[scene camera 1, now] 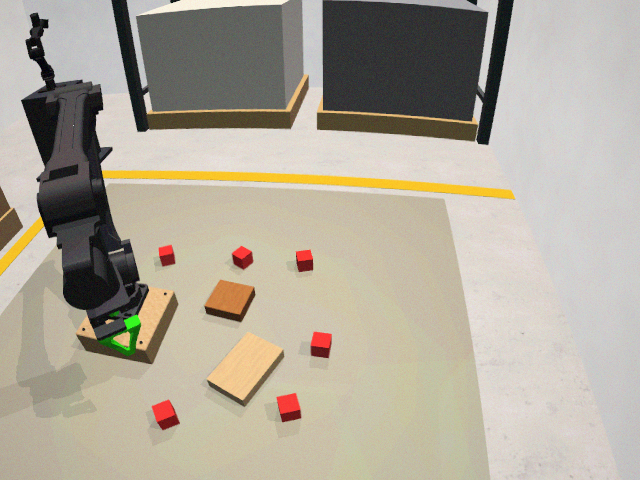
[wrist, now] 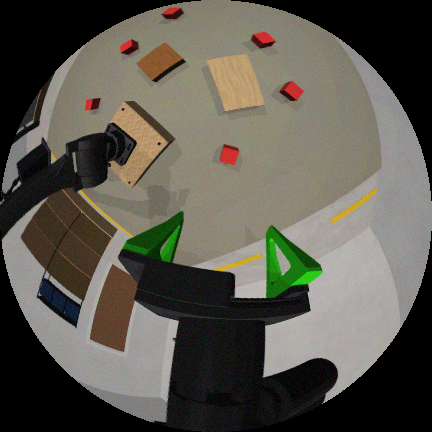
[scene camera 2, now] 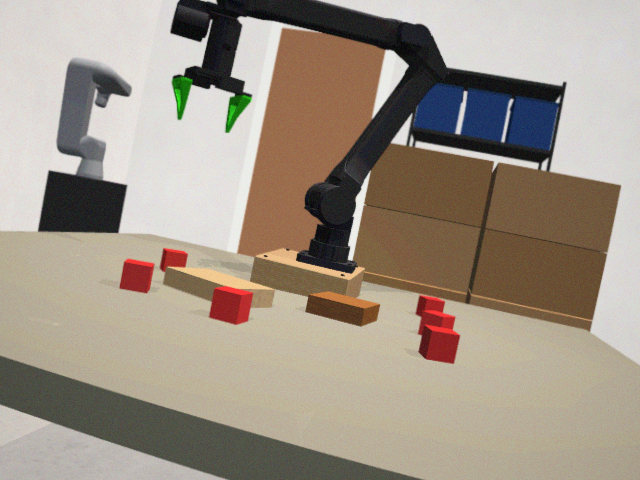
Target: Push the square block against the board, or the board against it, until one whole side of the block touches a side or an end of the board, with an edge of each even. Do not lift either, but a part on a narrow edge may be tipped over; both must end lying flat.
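Places are measured from the arm's base along level axes (x left, y ahead, z down), in metres.
Where they show: gripper, between the fingertips: [scene camera 1: 122, 333] [wrist: 226, 222] [scene camera 2: 203, 126]; arm's base, origin of its link: [wrist: 117, 142] [scene camera 2: 326, 264].
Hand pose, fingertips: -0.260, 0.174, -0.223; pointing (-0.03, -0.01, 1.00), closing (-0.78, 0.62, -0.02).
Things, the pixels of their top centre, and the offset from my fingertips, as dx, dy, dz.
- square block, centre of its top: [scene camera 2: 345, 299] [scene camera 1: 229, 296] [wrist: 157, 59] +0.334, +0.078, +0.253
- board, centre of its top: [scene camera 2: 220, 277] [scene camera 1: 245, 364] [wrist: 235, 79] +0.133, +0.152, +0.253
The square block [scene camera 1: 230, 299] [scene camera 2: 342, 307] [wrist: 160, 62] is darker orange-brown wood and lies flat. The board [scene camera 1: 246, 367] [scene camera 2: 217, 284] [wrist: 236, 82] is pale wood, longer than wide, and lies flat nearer the front in scene camera 1. A gap separates the two, and their sides are turned at different angles. My gripper [scene camera 2: 203, 126] [wrist: 226, 222] is open with nothing between its green fingers. It hangs high above the table, well away from both parts; in scene camera 1 it covers part of the arm's wooden base.
Red cubes stand around the two parts: one [scene camera 1: 321, 344] [scene camera 2: 231, 305] [wrist: 263, 39] right of the board, others [scene camera 1: 288, 407] [scene camera 1: 165, 414] in front of it, and several behind the block, one of them [scene camera 1: 242, 257] nearest. The arm's wooden base [scene camera 1: 161, 320] [scene camera 2: 289, 276] [wrist: 150, 145] stands left of both parts.
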